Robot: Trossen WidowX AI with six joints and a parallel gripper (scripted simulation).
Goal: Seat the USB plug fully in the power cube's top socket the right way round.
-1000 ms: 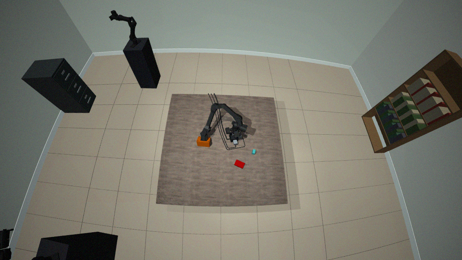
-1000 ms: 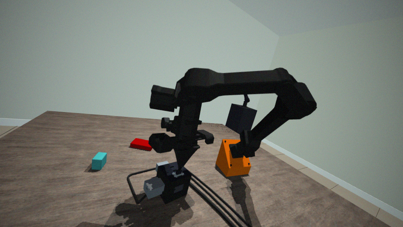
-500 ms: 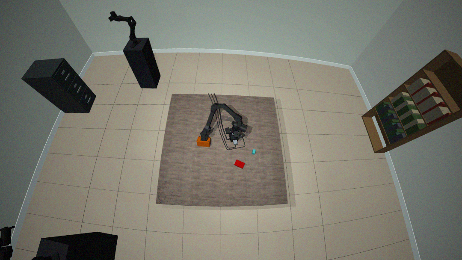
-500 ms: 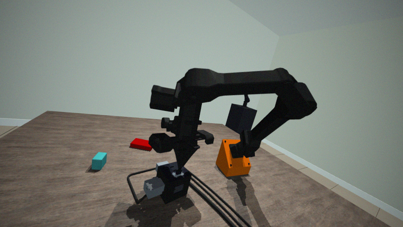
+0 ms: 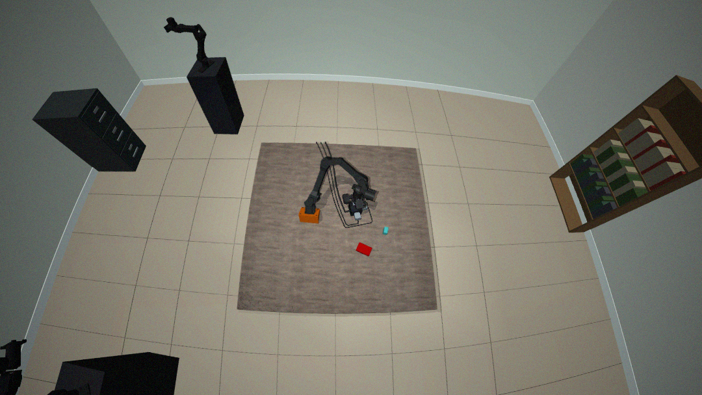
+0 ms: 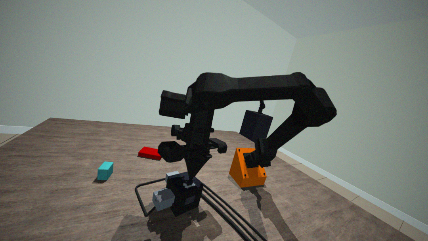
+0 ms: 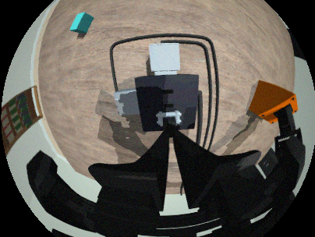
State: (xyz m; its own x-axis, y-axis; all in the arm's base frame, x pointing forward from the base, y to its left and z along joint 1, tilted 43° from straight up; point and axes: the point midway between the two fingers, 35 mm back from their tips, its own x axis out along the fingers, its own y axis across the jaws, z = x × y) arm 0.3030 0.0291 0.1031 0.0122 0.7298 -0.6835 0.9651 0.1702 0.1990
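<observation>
The USB plug is 1 cm below my gripper tip. Round my gripper tip: light grey socket (3 cm below); then teal block (22 cm ahead, 17 cm to the right, 8 cm below); then flat red block (7 cm ahead, 31 cm to the right, 9 cm below).
</observation>
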